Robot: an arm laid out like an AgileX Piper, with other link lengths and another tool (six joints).
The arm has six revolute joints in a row. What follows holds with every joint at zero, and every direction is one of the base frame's.
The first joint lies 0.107 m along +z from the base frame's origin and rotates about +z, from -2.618 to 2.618 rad.
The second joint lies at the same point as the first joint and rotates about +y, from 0 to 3.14 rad.
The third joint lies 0.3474 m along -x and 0.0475 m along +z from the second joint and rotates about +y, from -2.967 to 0 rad.
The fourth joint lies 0.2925 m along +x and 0.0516 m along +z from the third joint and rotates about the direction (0.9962, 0, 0.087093), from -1.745 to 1.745 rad.
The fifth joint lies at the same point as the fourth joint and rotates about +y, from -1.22 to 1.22 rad.
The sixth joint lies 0.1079 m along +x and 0.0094 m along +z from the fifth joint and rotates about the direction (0.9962, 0, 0.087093), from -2.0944 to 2.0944 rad.
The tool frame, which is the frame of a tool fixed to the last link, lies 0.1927 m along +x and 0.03 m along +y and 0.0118 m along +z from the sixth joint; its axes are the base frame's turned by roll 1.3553, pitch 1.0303 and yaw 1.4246 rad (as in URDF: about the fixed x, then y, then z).
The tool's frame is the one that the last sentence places.
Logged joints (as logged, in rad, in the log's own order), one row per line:
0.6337 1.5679 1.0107 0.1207 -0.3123 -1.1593
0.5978 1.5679 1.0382 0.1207 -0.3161 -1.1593
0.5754 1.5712 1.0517 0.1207 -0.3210 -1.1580
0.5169 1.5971 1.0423 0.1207 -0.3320 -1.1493
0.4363 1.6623 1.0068 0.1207 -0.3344 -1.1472
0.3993 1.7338 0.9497 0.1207 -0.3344 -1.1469
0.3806 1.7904 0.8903 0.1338 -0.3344 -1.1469
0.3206 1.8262 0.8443 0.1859 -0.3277 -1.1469
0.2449 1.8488 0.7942 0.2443 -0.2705 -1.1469
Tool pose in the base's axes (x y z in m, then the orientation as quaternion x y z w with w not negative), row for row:
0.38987 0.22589 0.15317 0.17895 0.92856 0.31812 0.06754
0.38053 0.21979 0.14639 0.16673 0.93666 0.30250 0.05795
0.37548 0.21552 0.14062 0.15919 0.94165 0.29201 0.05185
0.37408 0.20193 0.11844 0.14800 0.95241 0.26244 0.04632
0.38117 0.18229 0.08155 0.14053 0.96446 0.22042 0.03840
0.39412 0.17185 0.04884 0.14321 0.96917 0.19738 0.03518
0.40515 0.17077 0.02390 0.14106 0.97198 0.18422 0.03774
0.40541 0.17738 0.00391 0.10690 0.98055 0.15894 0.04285
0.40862 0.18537 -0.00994 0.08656 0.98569 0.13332 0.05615
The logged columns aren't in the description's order. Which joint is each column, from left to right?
Columns, left to right: joint 4, joint 2, joint 5, joint 1, joint 6, joint 3.
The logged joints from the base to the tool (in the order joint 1, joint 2, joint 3, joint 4, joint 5, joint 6), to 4 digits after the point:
0.1207 1.5679 -1.1593 0.6337 1.0107 -0.3123
0.1207 1.5679 -1.1593 0.5978 1.0382 -0.3161
0.1207 1.5712 -1.1580 0.5754 1.0517 -0.3210
0.1207 1.5971 -1.1493 0.5169 1.0423 -0.3320
0.1207 1.6623 -1.1472 0.4363 1.0068 -0.3344
0.1207 1.7338 -1.1469 0.3993 0.9497 -0.3344
0.1338 1.7904 -1.1469 0.3806 0.8903 -0.3344
0.1859 1.8262 -1.1469 0.3206 0.8443 -0.3277
0.2443 1.8488 -1.1469 0.2449 0.7942 -0.2705

